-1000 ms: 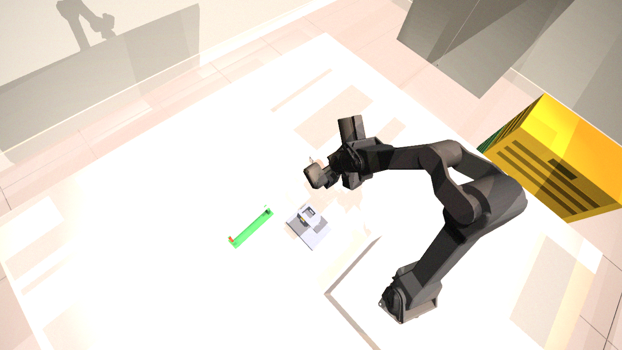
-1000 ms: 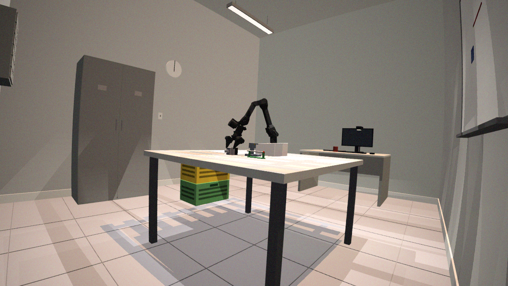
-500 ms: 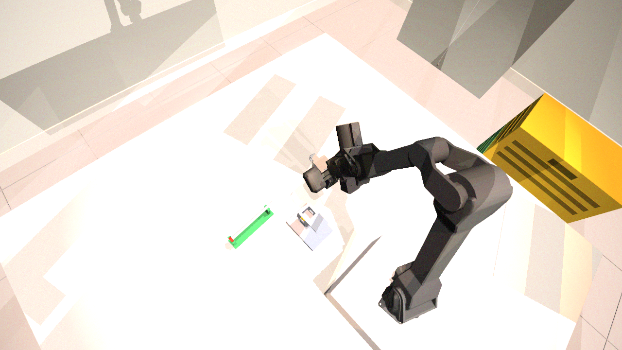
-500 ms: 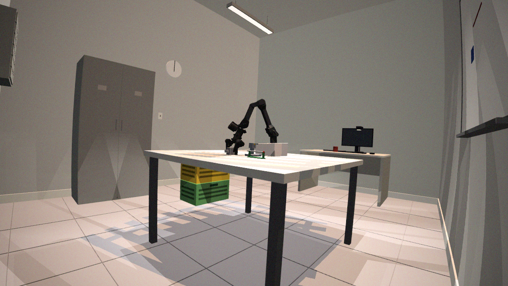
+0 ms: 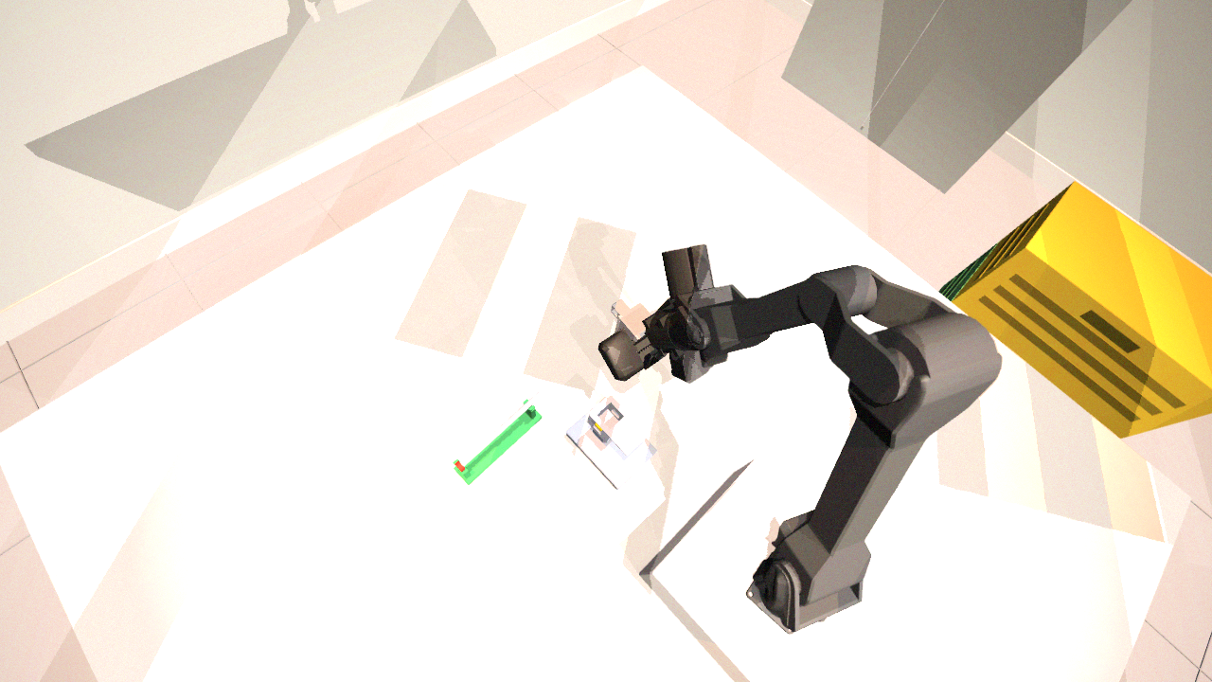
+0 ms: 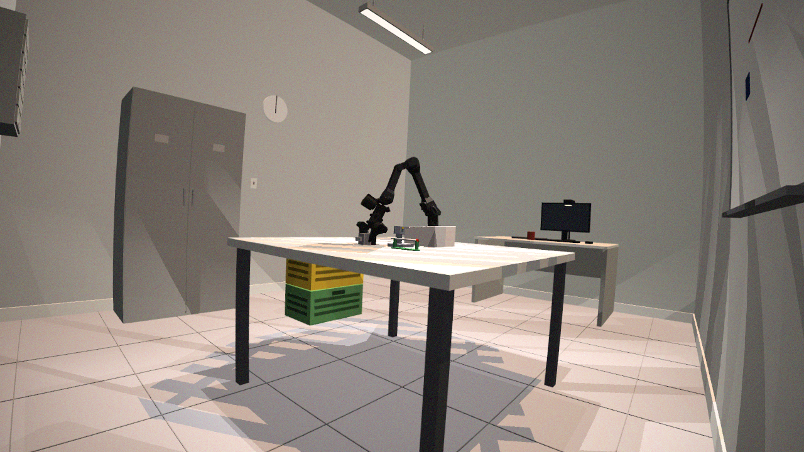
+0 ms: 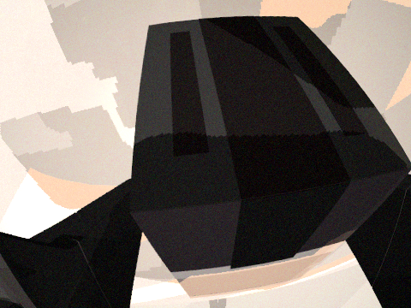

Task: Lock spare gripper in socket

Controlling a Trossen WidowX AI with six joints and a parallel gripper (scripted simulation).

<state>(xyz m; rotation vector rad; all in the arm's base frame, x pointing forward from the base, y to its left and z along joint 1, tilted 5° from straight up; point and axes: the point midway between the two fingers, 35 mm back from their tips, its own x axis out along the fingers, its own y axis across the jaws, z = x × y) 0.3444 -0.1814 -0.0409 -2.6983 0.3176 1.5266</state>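
The spare gripper lies 1 cm above my gripper tip. From my gripper tip the other things lie so: pin cradle 27 cm to the left, 3 cm ahead, 1 cm above; socket 16 cm to the left, 8 cm behind, 4 cm above.
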